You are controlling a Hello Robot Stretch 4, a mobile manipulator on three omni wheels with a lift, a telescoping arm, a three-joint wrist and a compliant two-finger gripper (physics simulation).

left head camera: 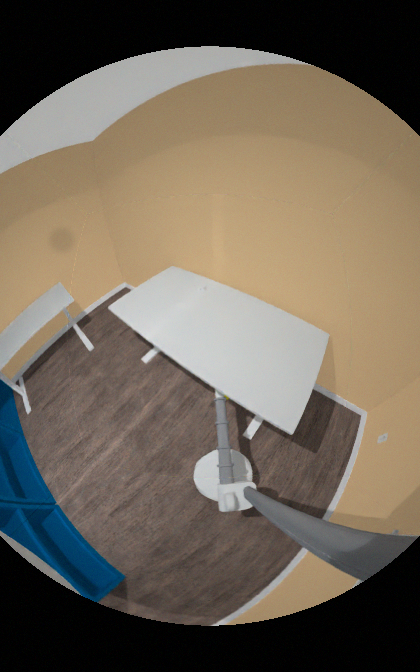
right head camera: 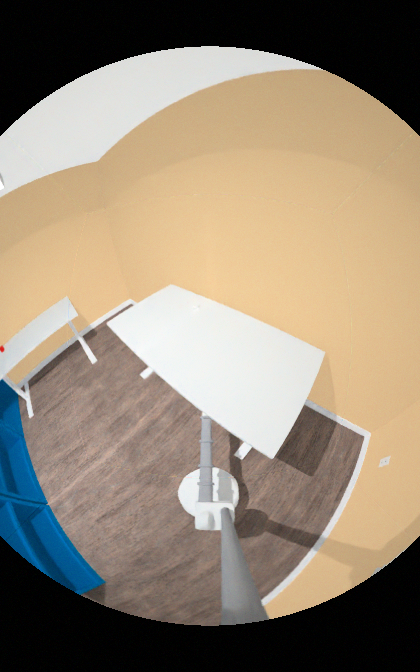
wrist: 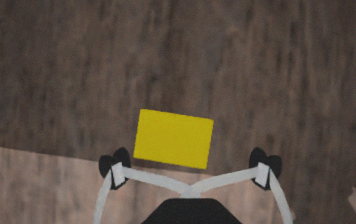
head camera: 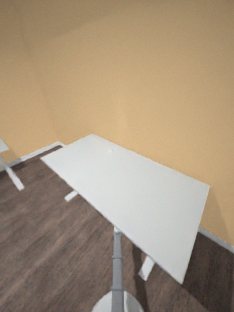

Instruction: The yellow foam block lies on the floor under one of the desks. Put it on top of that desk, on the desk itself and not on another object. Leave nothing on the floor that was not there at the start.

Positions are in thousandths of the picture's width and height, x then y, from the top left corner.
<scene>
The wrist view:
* gripper: 532, 721
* yellow foam block: 518, 627
</scene>
